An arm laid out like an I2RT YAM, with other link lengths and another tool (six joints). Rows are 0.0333 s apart.
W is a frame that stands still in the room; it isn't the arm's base.
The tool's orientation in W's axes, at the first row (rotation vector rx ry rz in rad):
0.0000, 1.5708, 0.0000
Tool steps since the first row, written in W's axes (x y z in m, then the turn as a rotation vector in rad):
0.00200, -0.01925, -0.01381, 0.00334, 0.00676, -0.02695
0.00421, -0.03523, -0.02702, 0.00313, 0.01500, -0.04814
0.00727, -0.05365, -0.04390, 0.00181, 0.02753, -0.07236
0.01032, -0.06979, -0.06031, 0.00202, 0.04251, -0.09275
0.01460, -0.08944, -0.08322, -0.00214, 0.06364, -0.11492
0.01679, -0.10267, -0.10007, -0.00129, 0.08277, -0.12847
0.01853, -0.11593, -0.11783, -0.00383, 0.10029, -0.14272
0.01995, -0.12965, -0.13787, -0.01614, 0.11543, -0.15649
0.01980, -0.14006, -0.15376, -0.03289, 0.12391, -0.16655
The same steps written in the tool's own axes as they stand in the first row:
0.01381, -0.01925, 0.00200, 0.02695, 0.00676, 0.00334
0.02702, -0.03523, 0.00421, 0.04814, 0.01500, 0.00313
0.04390, -0.05365, 0.00727, 0.07236, 0.02753, 0.00181
0.06031, -0.06979, 0.01032, 0.09275, 0.04251, 0.00202
0.08322, -0.08944, 0.01460, 0.11492, 0.06364, -0.00214
0.10007, -0.10267, 0.01679, 0.12847, 0.08277, -0.00129
0.11783, -0.11593, 0.01853, 0.14272, 0.10029, -0.00383
0.13787, -0.12965, 0.01995, 0.15649, 0.11543, -0.01614
0.15376, -0.14006, 0.01980, 0.16655, 0.12391, -0.03289

